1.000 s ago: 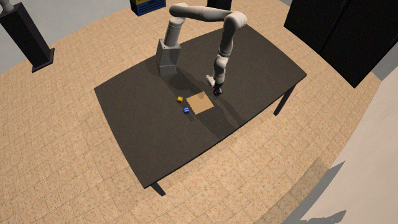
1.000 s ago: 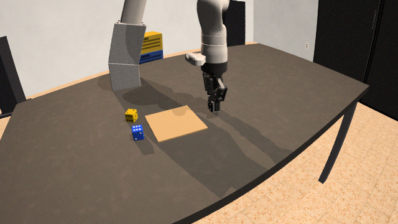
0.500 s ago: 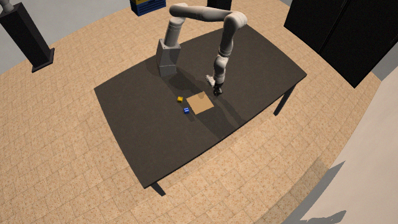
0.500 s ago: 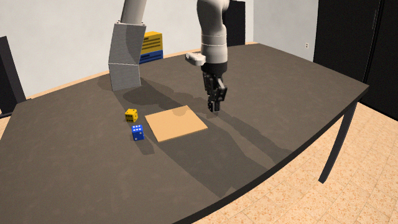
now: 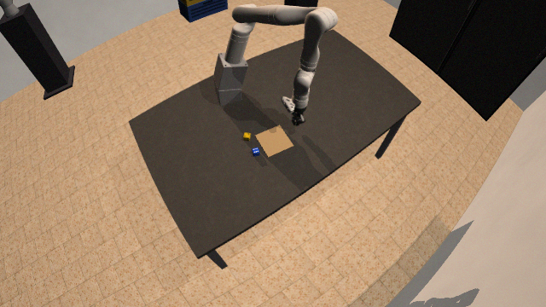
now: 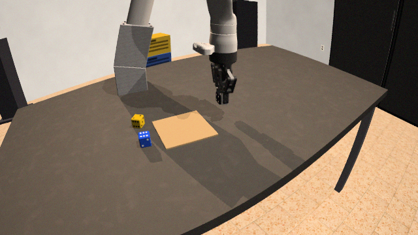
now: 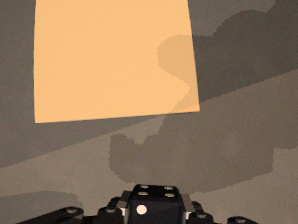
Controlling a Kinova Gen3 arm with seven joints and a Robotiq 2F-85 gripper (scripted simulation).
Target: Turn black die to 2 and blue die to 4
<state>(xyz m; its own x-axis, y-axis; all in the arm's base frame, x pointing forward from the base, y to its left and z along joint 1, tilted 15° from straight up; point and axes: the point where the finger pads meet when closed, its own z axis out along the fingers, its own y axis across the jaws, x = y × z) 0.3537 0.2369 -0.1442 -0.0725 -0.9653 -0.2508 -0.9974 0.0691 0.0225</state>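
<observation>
My hand is 4 cm short of the tan mat, 13 cm to the left of it and 5 cm above it. Round my hand: blue die: 7 cm ahead, 24 cm to the right, 4 cm below; then yellow die: 3 cm behind, 25 cm to the right, 4 cm below; then black die: right at my hand.
</observation>
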